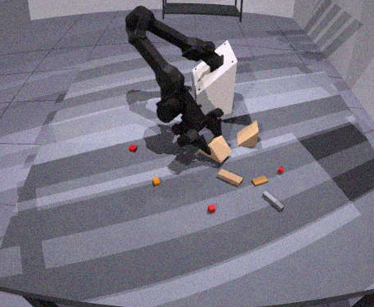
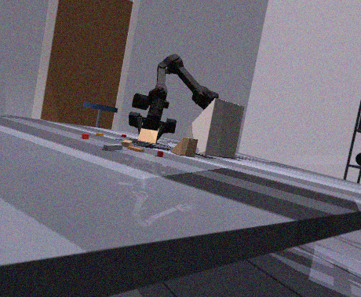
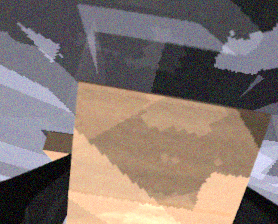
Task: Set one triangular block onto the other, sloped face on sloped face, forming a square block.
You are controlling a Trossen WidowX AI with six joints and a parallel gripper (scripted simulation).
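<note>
My gripper tip is 100 mm short of the tan long block, 50 mm to the right of it and 30 mm above it. From my gripper tip the other things lie so: grey bar 180 mm to the left, 180 mm ahead, 30 mm below; orange cube 170 mm to the right, 140 mm ahead, 30 mm below; triangular block 10 mm above.
</note>
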